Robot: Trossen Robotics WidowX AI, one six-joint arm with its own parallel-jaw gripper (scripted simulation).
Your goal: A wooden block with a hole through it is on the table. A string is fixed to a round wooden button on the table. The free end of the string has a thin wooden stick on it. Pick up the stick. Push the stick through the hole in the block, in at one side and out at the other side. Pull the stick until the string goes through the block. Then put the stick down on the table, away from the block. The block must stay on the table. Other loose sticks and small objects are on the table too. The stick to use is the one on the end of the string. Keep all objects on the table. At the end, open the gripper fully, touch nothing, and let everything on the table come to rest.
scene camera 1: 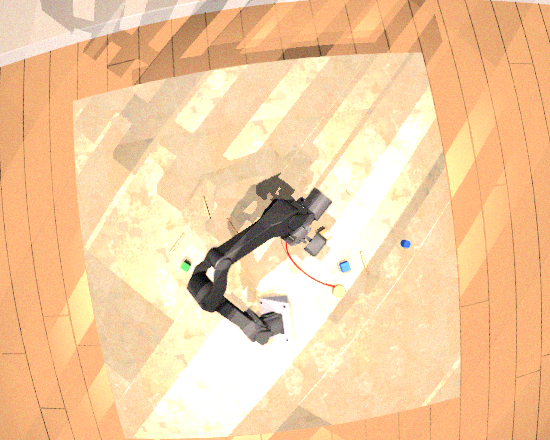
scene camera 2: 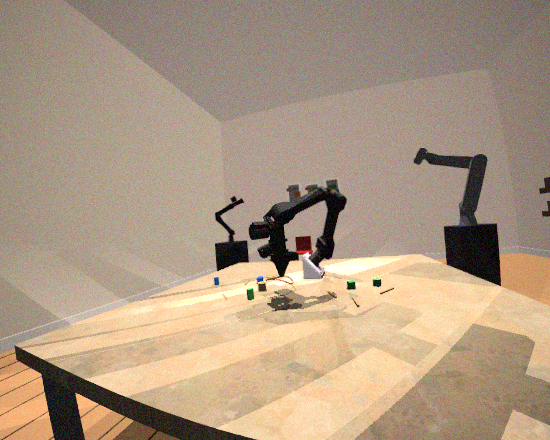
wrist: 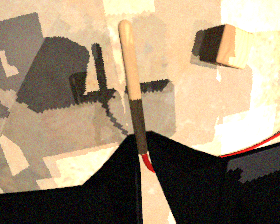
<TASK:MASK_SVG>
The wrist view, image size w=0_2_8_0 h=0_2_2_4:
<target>gripper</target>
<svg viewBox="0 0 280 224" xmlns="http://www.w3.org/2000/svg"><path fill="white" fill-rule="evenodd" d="M135 133L127 134L127 137L115 149L115 152L80 186L1 193L0 224L144 224L144 219L142 219L141 166ZM146 131L152 167L154 167L156 177L159 179L161 191L164 193L167 203L169 203L172 217L175 218L176 224L280 224L280 142L251 149L251 151L220 157L202 152L194 147L184 146L184 144L154 131Z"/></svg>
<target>wooden block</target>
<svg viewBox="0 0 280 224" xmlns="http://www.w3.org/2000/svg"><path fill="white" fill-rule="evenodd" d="M206 28L204 42L202 42L202 51L199 57L200 61L217 64L217 66L244 69L247 57L249 57L249 52L251 51L250 47L254 34L226 23L221 24L221 26Z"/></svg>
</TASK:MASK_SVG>
